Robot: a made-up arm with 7 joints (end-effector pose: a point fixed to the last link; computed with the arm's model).
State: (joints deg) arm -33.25 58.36 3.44 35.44 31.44 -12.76 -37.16
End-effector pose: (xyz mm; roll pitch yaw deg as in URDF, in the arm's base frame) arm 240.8 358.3 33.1 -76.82 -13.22 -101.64
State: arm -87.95 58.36 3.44 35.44 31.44 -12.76 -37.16
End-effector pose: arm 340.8 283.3 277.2 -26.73 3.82 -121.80
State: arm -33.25 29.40 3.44 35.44 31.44 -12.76 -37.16
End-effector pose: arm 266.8 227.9 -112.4 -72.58 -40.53 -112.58
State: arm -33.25 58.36 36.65 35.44 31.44 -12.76 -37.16
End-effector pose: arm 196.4 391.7 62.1 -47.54 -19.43 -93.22
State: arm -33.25 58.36 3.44 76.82 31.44 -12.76 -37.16
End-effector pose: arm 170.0 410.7 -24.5 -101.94 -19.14 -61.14
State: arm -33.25 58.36 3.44 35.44 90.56 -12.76 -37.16
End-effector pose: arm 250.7 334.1 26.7 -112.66 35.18 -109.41
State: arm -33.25 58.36 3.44 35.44 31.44 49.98 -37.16
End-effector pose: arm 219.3 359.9 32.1 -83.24 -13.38 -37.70
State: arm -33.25 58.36 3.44 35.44 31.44 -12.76 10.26
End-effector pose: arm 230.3 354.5 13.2 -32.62 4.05 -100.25
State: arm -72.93 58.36 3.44 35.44 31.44 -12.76 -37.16
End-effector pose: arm 338.6 304.3 202.1 -39.75 -2.50 -117.92
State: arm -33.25 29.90 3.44 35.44 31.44 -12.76 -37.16
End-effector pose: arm 266.6 230.7 -110.5 -72.72 -40.07 -112.33
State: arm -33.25 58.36 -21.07 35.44 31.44 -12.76 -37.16
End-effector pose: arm 255.2 331.7 -2.3 -98.52 -11.64 -109.21
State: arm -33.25 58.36 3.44 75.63 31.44 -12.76 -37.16
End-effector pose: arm 172.7 409.9 -23.2 -101.18 -19.21 -62.34
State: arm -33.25 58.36 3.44 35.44 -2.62 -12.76 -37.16
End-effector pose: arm 235.7 370.7 24.4 -52.80 -39.96 -112.79
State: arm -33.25 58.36 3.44 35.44 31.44 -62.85 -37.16
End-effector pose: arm 249.3 343.0 34.9 -74.13 -8.88 -152.00
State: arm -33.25 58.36 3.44 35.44 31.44 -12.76 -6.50
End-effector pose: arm 232.1 355.6 21.2 -48.21 -1.87 -102.28
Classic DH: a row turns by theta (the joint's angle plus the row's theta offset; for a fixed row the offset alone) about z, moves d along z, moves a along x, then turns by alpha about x. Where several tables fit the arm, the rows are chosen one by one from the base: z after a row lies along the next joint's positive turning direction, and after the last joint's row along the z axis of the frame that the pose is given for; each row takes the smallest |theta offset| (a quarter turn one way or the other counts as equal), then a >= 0, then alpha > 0; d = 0 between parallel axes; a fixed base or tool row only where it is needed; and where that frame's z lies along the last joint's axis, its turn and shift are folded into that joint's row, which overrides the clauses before.
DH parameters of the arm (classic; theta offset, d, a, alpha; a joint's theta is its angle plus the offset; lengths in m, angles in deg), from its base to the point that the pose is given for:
base (fixed): -4.07 0.1662 0.0224 -74.51
joint 1: -75.12 0.0278 -0.0186 -90
joint 2: 74 0.008 -0.0068 90
joint 3: -90 -0.2949 0.0086 90
joint 4: -90 0.0072 0.0231 90
joint 5: 0 0.1308 -0.0063 -90
joint 6: -90 0.004 0.0316 90
joint 7: -42.55 -0.0103 -0.0255 -71.21
tool (fixed): -101.65 -0.0132 0 0

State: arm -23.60 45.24 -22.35 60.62 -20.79 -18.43 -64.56
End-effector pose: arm 168.4 353.3 -133.8 -149.98 -62.81 -42.32
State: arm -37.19 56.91 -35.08 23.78 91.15 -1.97 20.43
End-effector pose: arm 261.9 280.6 -21.5 -96.46 49.08 -171.69
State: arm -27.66 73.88 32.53 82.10 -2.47 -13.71 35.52
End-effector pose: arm 101.3 442.2 33.1 2.12 -31.45 -42.09
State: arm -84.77 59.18 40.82 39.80 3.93 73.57 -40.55
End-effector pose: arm 300.7 337.8 204.4 115.34 -66.30 117.53
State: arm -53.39 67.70 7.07 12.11 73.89 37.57 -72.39
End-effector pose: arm 258.1 304.7 205.6 -62.54 1.86 -55.57
